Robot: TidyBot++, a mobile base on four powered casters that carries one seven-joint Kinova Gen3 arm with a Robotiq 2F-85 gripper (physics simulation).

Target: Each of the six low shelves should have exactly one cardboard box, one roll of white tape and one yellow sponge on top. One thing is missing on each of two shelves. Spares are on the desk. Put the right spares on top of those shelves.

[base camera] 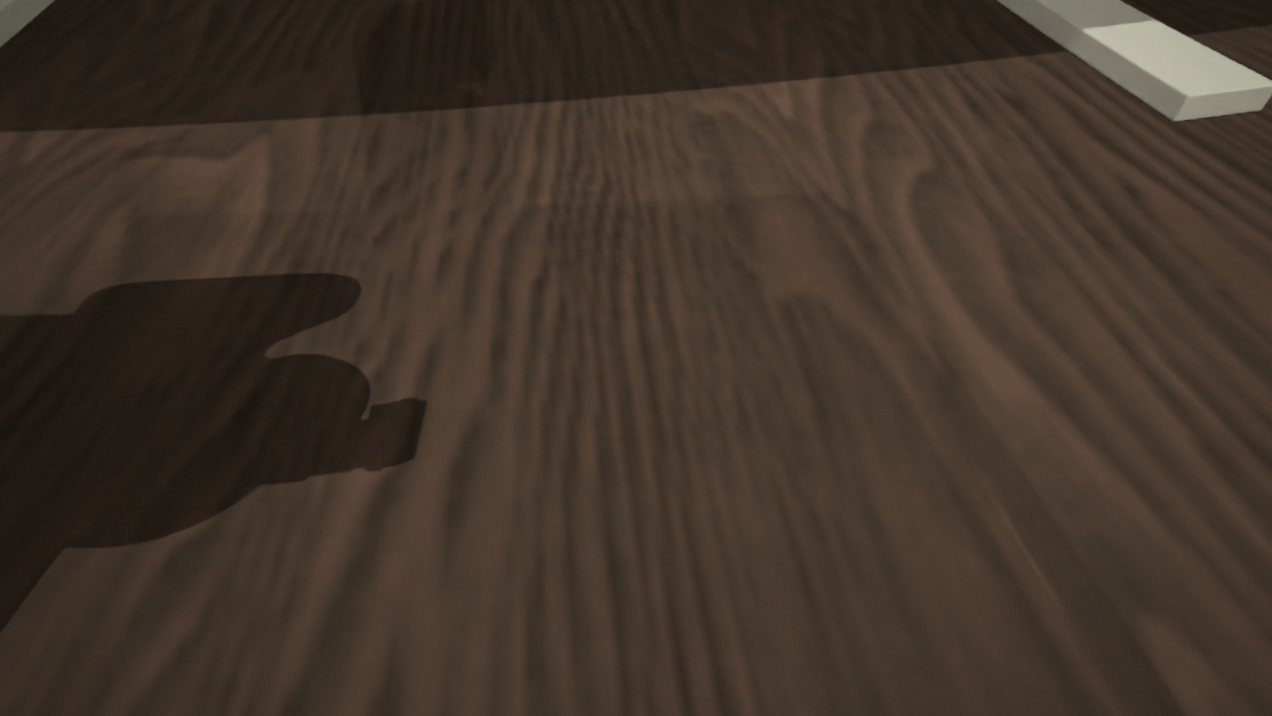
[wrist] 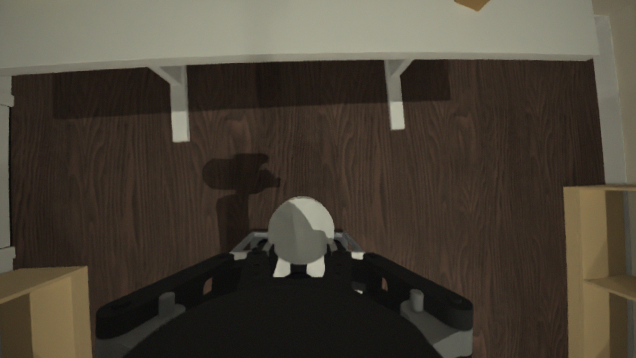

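Observation:
My gripper is shut on a roll of white tape, whose round pale end faces the wrist camera. It holds the roll above the dark wooden floor, away from the desk. The white desk spans the top of the wrist view. A corner of a cardboard box shows on it at the upper right edge. Wooden shelves stand at the lower left and at the right of the wrist view; the tops of both are largely out of view, and no sponge shows. The gripper does not show in the base view.
Two white desk feet reach out over the floor; one white foot is at the upper right of the base view. A white frame stands at the left edge. A pale wall strip runs along the right. The arm's shadow falls on the floor.

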